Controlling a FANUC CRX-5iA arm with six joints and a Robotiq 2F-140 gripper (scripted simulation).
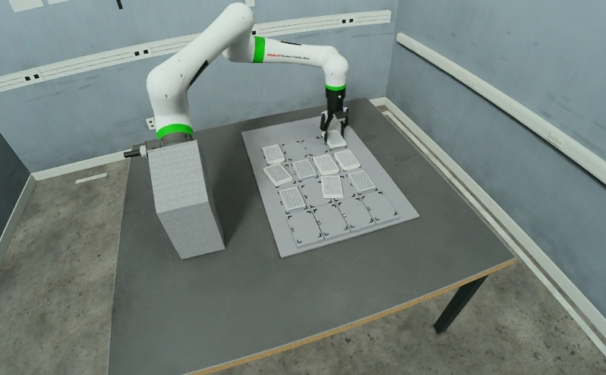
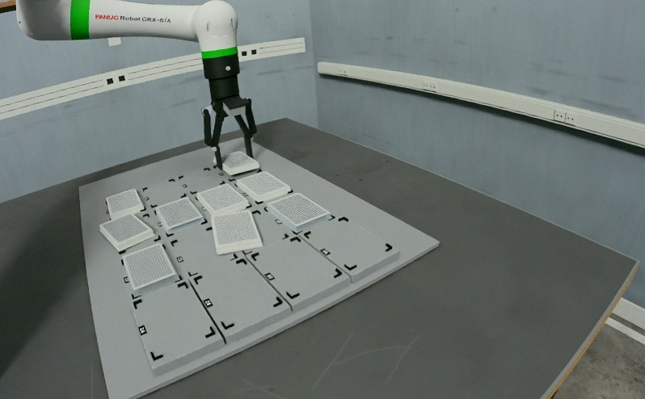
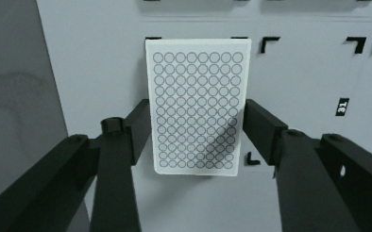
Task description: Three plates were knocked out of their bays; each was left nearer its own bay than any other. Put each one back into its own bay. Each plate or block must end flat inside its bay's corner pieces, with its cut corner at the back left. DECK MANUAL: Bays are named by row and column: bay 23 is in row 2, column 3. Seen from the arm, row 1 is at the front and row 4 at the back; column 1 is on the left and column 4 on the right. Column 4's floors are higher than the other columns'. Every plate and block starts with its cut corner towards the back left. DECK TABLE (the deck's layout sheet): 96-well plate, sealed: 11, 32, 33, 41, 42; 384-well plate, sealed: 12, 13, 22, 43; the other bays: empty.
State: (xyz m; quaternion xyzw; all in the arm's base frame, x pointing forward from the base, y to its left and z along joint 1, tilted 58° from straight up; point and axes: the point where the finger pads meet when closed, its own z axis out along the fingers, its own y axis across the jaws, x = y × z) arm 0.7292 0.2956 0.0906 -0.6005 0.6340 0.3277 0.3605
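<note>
Now: hand 26 cm past the label 22, 16 cm to the left of it and 4 cm above it. The rest, counted from my hand: bay label 33 cm to the right, 5 cm behind, 4 cm below; 384-well plate 33 cm behind, 32 cm to the right, 4 cm below.
</note>
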